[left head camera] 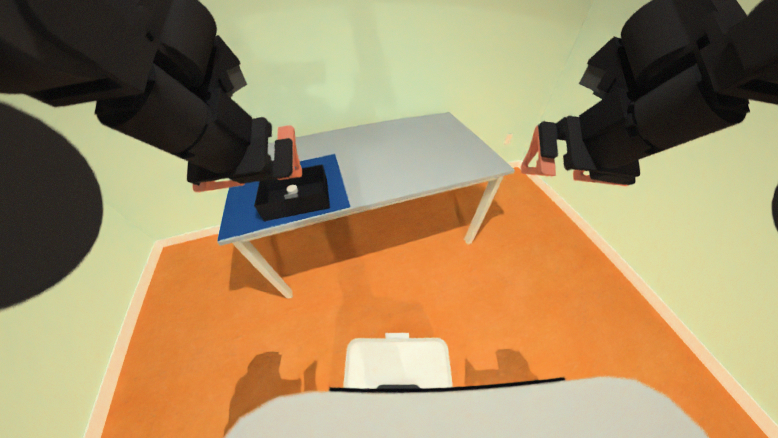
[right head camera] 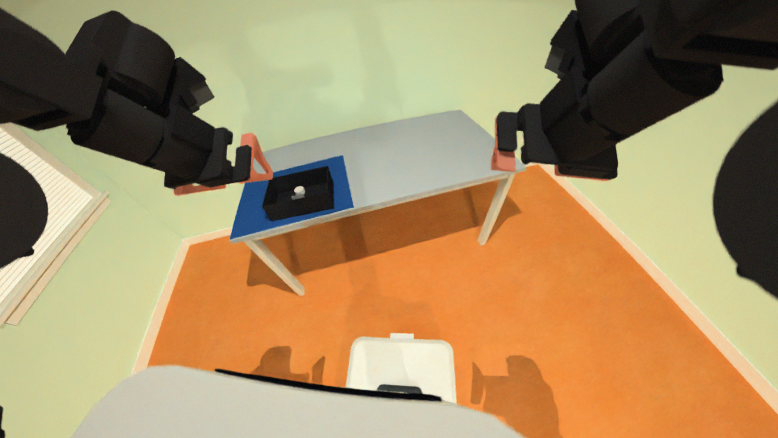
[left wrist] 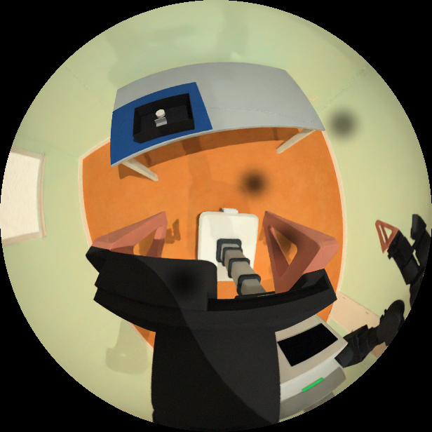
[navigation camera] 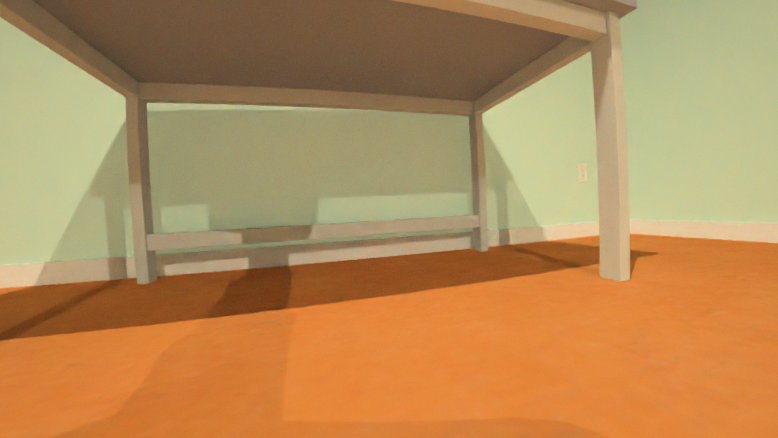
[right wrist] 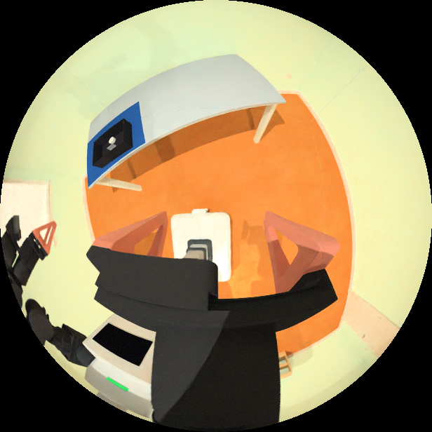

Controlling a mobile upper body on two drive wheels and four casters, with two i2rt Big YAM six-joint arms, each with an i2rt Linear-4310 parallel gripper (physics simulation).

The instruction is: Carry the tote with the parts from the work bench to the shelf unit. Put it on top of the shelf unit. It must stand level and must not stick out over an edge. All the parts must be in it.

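Places are measured from the left arm's base along level axes (x down, y left, z ahead), in metres.
Pixels of known places: left gripper, fingertip midpoint: (left head camera: 271, 176) (right head camera: 247, 180); right gripper, fingertip midpoint: (left head camera: 548, 172) (right head camera: 524, 168).
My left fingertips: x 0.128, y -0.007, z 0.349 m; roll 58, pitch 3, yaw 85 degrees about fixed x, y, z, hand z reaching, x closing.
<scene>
Behind a point stands the place of what it marks.
The black tote (left head camera: 296, 209) {x 0.613, y 0.219, z 0.723 m} (right head camera: 299, 208) {x 0.602, y 0.225, z 0.722 m} (left wrist: 165, 132) (right wrist: 114, 154) stands on a blue mat (left head camera: 338, 187) {x 0.646, y 0.064, z 0.898 m} (right head camera: 342, 187) {x 0.646, y 0.071, z 0.903 m} (left wrist: 201, 115) (right wrist: 138, 130) at the left end of the work bench (left head camera: 402, 152) {x 0.648, y -0.262, z 1.201 m} (right head camera: 413, 146) {x 0.648, y -0.287, z 1.259 m} (left wrist: 245, 95) (right wrist: 200, 85). A white round part (left head camera: 291, 189) {x 0.619, y 0.285, z 0.859 m} (right head camera: 298, 189) {x 0.619, y 0.290, z 0.868 m} (left wrist: 160, 113) (right wrist: 112, 140) and a grey part (left head camera: 291, 195) {x 0.610, y 0.267, z 0.809 m} (left wrist: 160, 121) lie in it. My left gripper (left head camera: 247, 181) (right head camera: 222, 184) (left wrist: 214, 216) is open and empty, apart from the tote. My right gripper (left head camera: 566, 173) (right head camera: 538, 167) {x 0.125, y -0.442, z 0.355 m} (right wrist: 215, 216) is open and empty, right of the tote.
A corner of the wooden shelf unit (right wrist: 285, 374) shows low in the right wrist view. A bench leg (left head camera: 481, 212) {x 1.024, y -0.811, z 1.067 m} (navigation camera: 614, 152) {x 1.058, y -0.812, z 1.067 m} stands at the right end. My white base (left head camera: 397, 361) {x 1.150, y -0.223, z 0.207 m} (right head camera: 401, 364) {x 1.150, y -0.230, z 0.197 m} is in front of the bench. Walls are behind the bench and at both sides.
</scene>
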